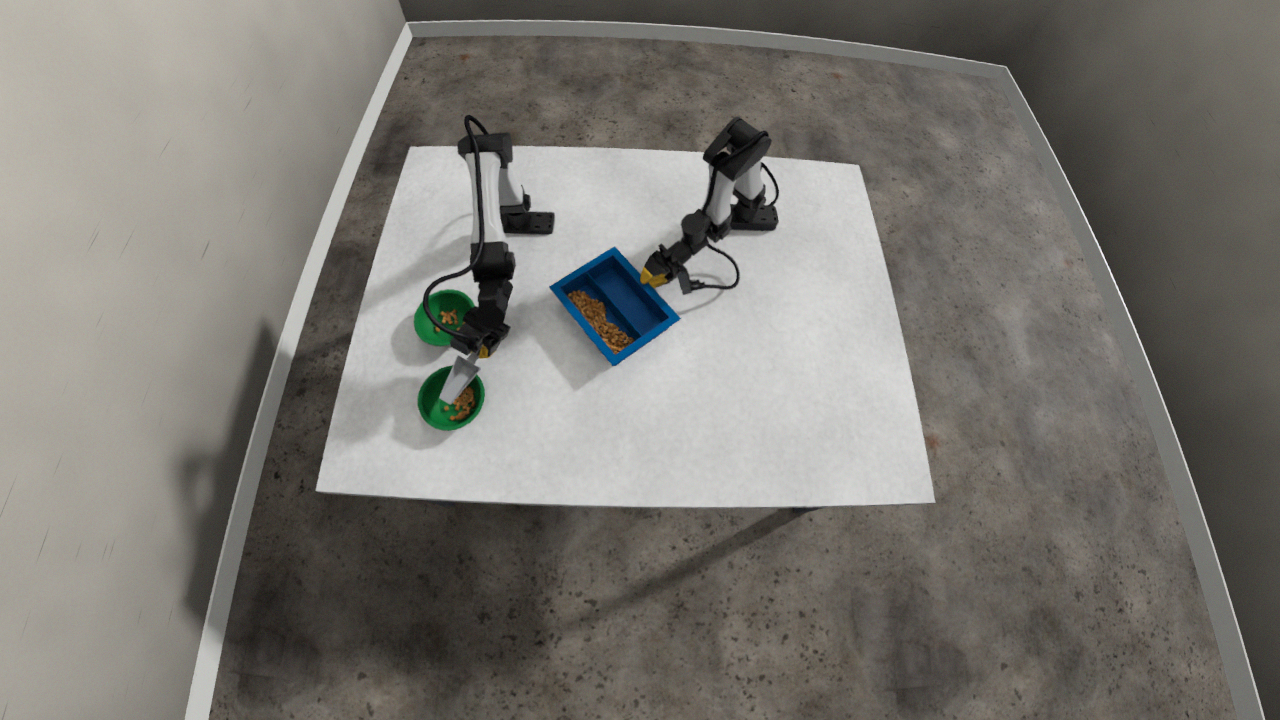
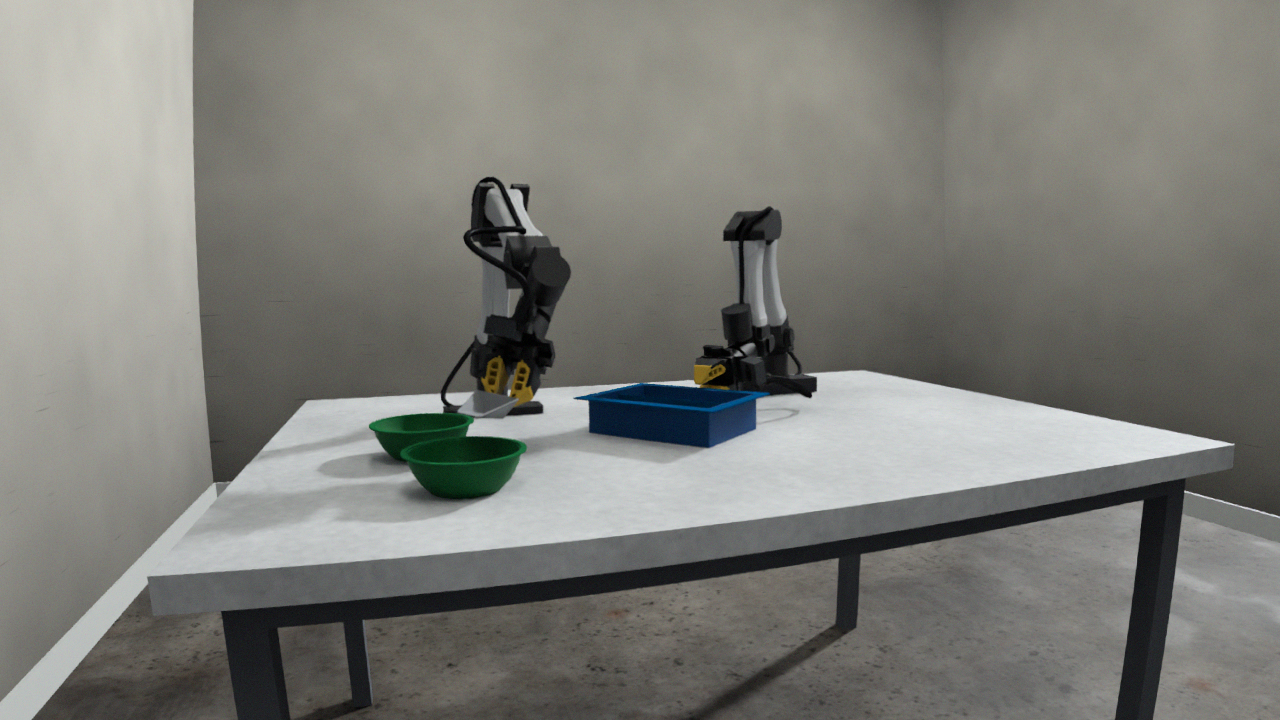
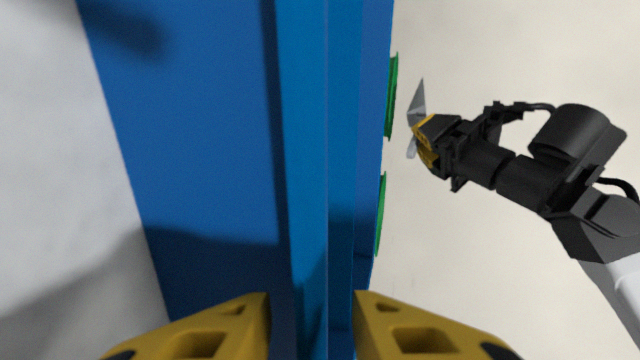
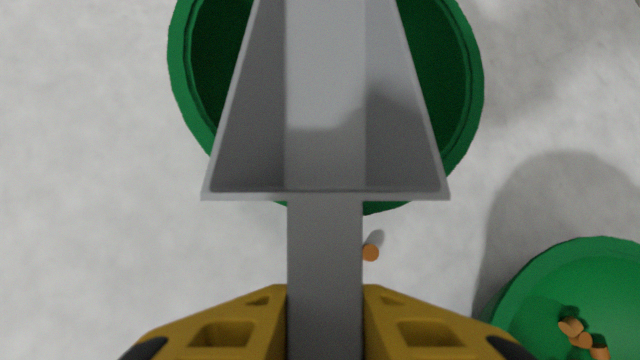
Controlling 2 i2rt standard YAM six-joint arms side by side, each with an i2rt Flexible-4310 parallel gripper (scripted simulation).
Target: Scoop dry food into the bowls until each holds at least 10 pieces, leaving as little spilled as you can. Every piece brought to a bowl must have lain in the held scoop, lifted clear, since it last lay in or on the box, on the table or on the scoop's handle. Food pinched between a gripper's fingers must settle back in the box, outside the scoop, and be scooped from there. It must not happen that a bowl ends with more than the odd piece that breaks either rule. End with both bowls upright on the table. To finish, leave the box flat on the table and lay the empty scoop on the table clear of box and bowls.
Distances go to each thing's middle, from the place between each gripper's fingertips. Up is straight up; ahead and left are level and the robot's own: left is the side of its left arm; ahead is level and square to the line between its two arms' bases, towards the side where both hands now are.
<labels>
Right now the grey scoop [image 1: 463,371] is 4 cm ahead of my right hand and 2 cm to the right of it. Round my right hand: blue box [image 2: 643,411] 32 cm to the left, 14 cm behind, 6 cm below.
My left hand [image 2: 698,390] is 60 mm short of the blue box, 80 mm to the left of it and 20 mm above it. From my left hand the other things lie so: grey scoop: 240 mm ahead, 430 mm to the right, 30 mm above.
</labels>
